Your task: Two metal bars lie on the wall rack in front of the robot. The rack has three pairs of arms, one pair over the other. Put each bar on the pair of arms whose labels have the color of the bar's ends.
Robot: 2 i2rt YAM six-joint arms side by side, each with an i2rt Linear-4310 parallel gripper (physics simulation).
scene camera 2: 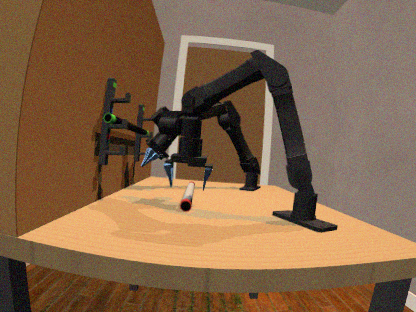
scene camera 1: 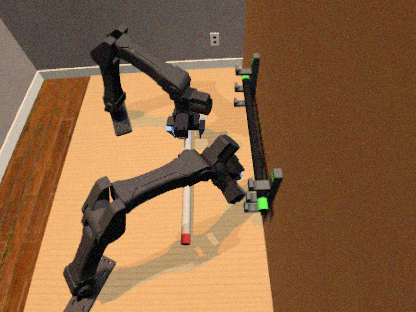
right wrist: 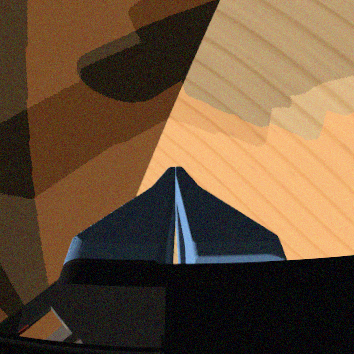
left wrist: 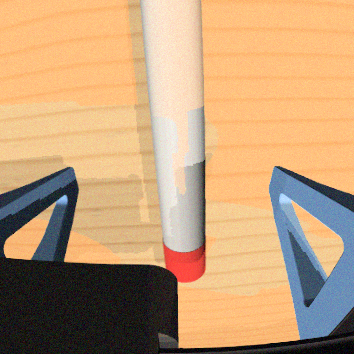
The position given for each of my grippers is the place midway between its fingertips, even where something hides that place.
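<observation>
I can see my left gripper (scene camera 2: pixel 187 188), and the left wrist view shows me that same gripper (left wrist: pixel 173 177). My right gripper (right wrist: pixel 174 177) is visible to me too. As for the brown wall (scene camera 1: pixel 327 106), the right wrist view also has the wall (right wrist: pixel 93 93) in it.
</observation>
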